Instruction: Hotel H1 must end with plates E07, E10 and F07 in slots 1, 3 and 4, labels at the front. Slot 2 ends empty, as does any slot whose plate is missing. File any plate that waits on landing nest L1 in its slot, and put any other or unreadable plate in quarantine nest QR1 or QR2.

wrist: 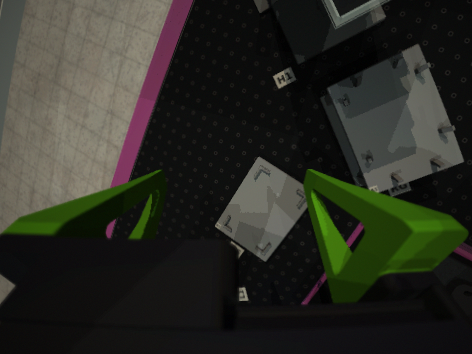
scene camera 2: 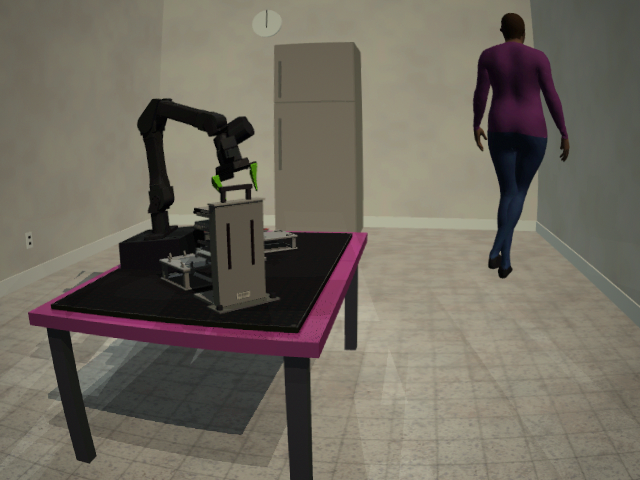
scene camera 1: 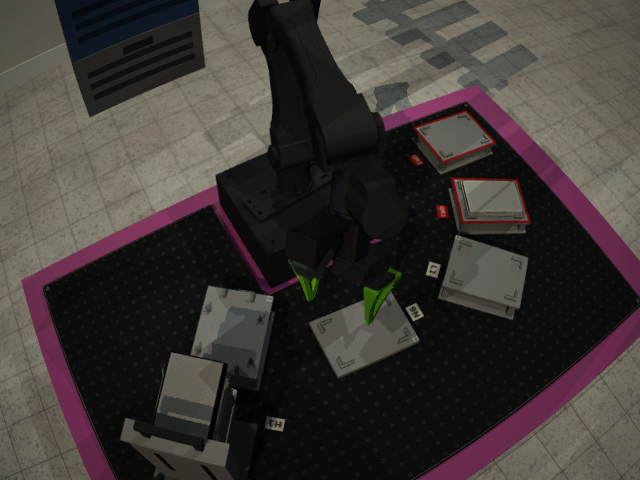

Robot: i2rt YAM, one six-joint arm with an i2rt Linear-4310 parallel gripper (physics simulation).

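Seen in the pictures: gripper, fingertip midpoint: (wrist: 235, 177) (scene camera 2: 241, 195) (scene camera 1: 339, 311); arm's base, link origin: (scene camera 2: 161, 233) (scene camera 1: 294, 187).
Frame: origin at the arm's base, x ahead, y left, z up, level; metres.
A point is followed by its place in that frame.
My gripper (scene camera 1: 339, 310) {x 0.311, y -0.150, z 0.140 m} (scene camera 2: 237, 189) {x 0.311, y -0.150, z 0.140 m} (wrist: 235, 177) {x 0.311, y -0.150, z 0.140 m} is open and empty, high above the mat near nest N6. Hotel H1 (scene camera 1: 214, 457) {x 0.398, y -0.419, z 0.163 m} (scene camera 2: 240, 232) {x 0.361, y -0.463, z 0.088 m} (wrist: 320, 45) {x 0.292, y -0.350, z -0.085 m} stands upright at the near left in scene camera 1. A pale-topped plate with black edges (scene camera 1: 191, 387) {x 0.288, y -0.385, z 0.138 m} lies in its upper part. A clear-rimmed plate (wrist: 337, 22) {x 0.282, y -0.324, z 0.023 m} shows lower in the hotel in the wrist view. Plate labels cannot be read, and the slots are partly hidden. Landing nest L1 (scene camera 1: 485, 273) {x 0.350, y 0.186, z -0.043 m} bears no plate. QR1 (scene camera 1: 522, 200) {x 0.275, y 0.402, z -0.053 m} holds a pale plate (scene camera 1: 491, 196) {x 0.230, y 0.334, z -0.038 m}. QR2 (scene camera 1: 454, 136) {x 0.051, y 0.408, z -0.053 m} bears no plate.
Flat nest N6 (scene camera 1: 361, 341) {x 0.296, y -0.075, z -0.081 m} (wrist: 265, 210) {x 0.280, y -0.062, z -0.081 m} lies below the gripper. A raised nest with pegs (scene camera 1: 232, 330) {x 0.165, y -0.254, z -0.033 m} (wrist: 395, 125) {x 0.162, y -0.255, z -0.033 m} stands beside the hotel. The hotel's top handle (scene camera 2: 236, 187) {x 0.353, y -0.458, z 0.196 m} sticks up. A person (scene camera 2: 516, 93) is on the floor away from the table.
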